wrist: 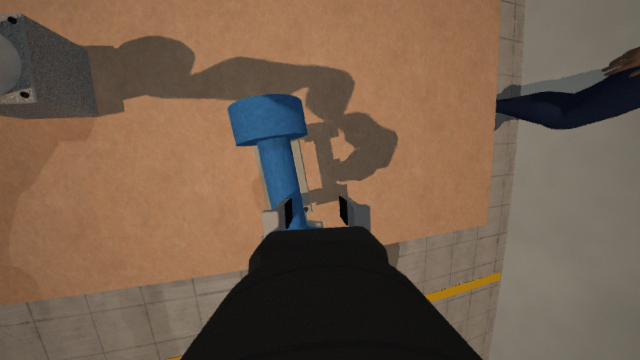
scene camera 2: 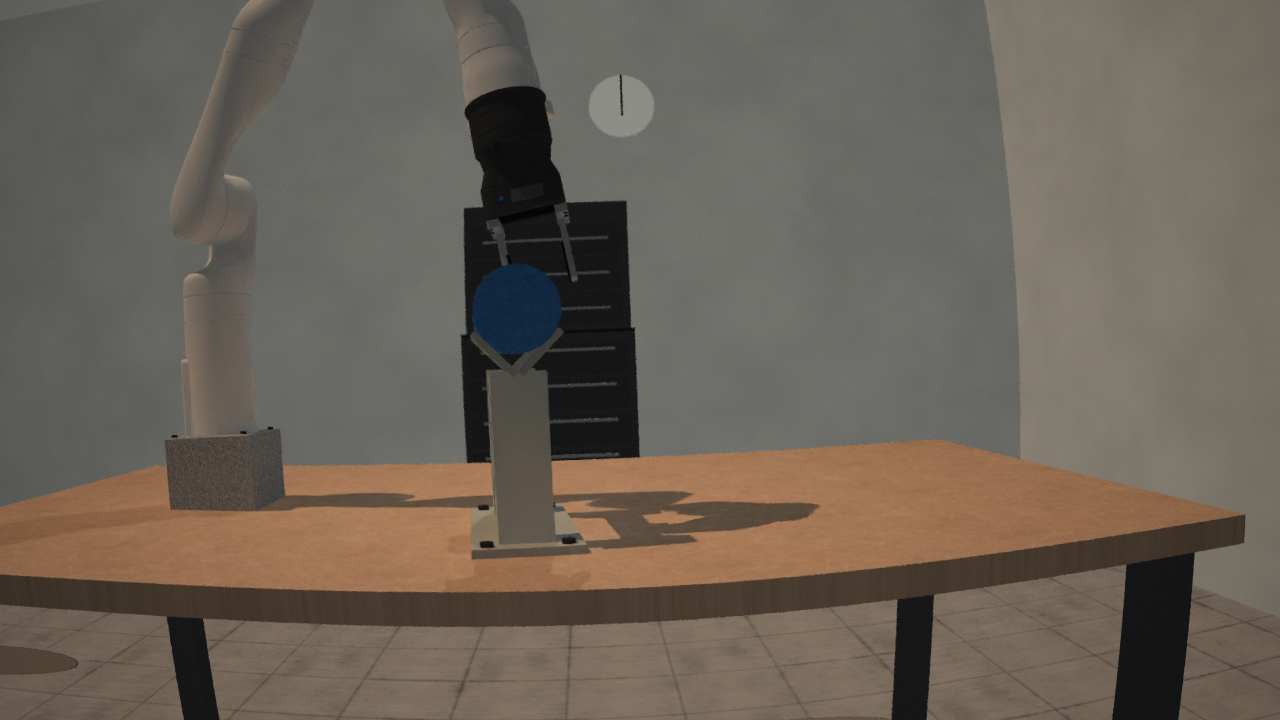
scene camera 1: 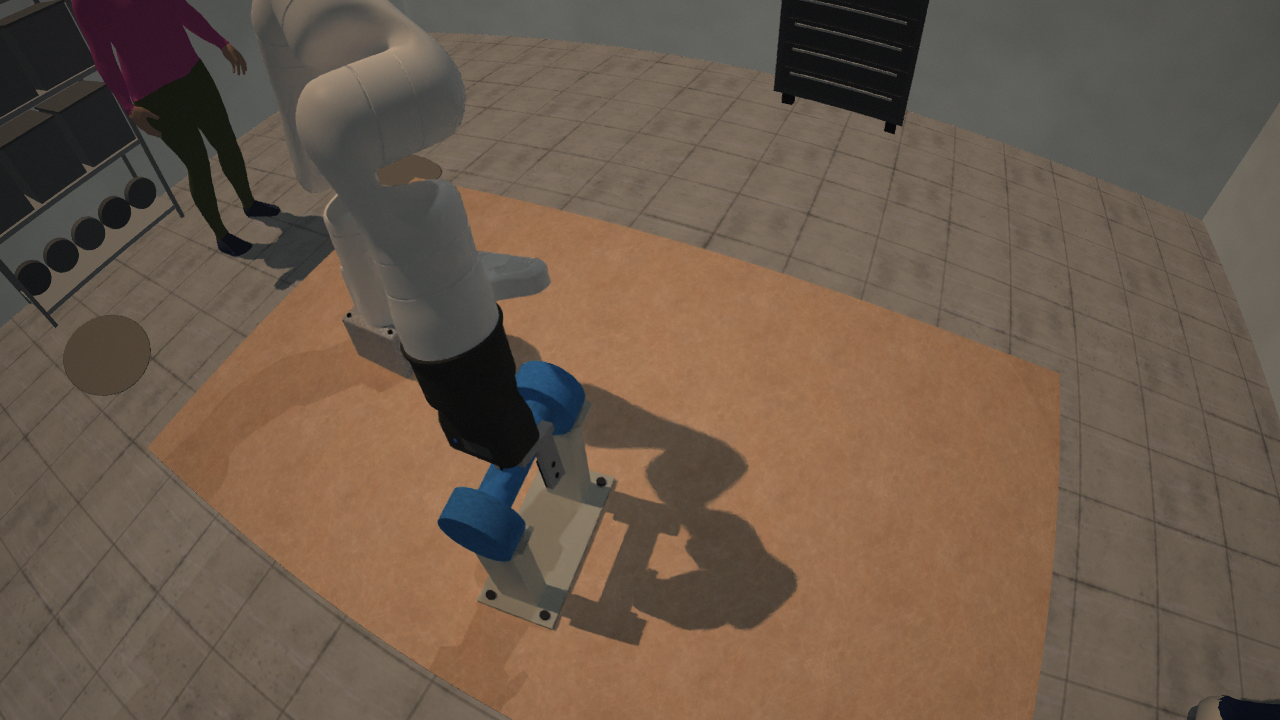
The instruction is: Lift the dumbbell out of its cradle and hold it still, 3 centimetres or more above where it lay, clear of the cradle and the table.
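Frame: origin at the arm's base, x ahead, y left, z up, level; millimetres.
Seen in the pictures: gripper, fingertip midpoint: (wrist: 315, 207) (scene camera 1: 529, 470); arm's base at its link origin: (scene camera 2: 225, 433) (scene camera 1: 388, 306).
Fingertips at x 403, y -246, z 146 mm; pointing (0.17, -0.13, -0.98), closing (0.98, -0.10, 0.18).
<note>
Offsets run from my fingertips to a thing's middle. Level surfaces: height alone.
The blue dumbbell {dz -23, dx -30, dy +17 mm} (scene camera 1: 503, 488) (scene camera 2: 516, 308) (wrist: 279, 172) lies level in the V-shaped rests of the pale cradle {dz -138, dx -30, dy +25 mm} (scene camera 1: 577, 528) (scene camera 2: 520, 456) (wrist: 302, 175), which stands on the table {dz -235 mm} (scene camera 1: 850, 402) (scene camera 2: 939, 501) (wrist: 425, 165). My gripper (scene camera 1: 528, 479) (scene camera 2: 541, 269) (wrist: 315, 207) is open and empty, tilted, above the handle. In scene camera 2 its left finger is over the dumbbell and its tip is hidden behind the near head; the right finger stands out to the right. In the wrist view the left finger overlaps the handle. One finger is hidden in scene camera 1.
The arm's grey base block (scene camera 1: 368, 342) (scene camera 2: 214, 472) (wrist: 60, 75) stands on the table left of the cradle. A dark drawer cabinet (scene camera 1: 850, 53) (scene camera 2: 590, 402) stands beyond the table. A person (scene camera 1: 174, 98) stands near a rack at the left in scene camera 1.
</note>
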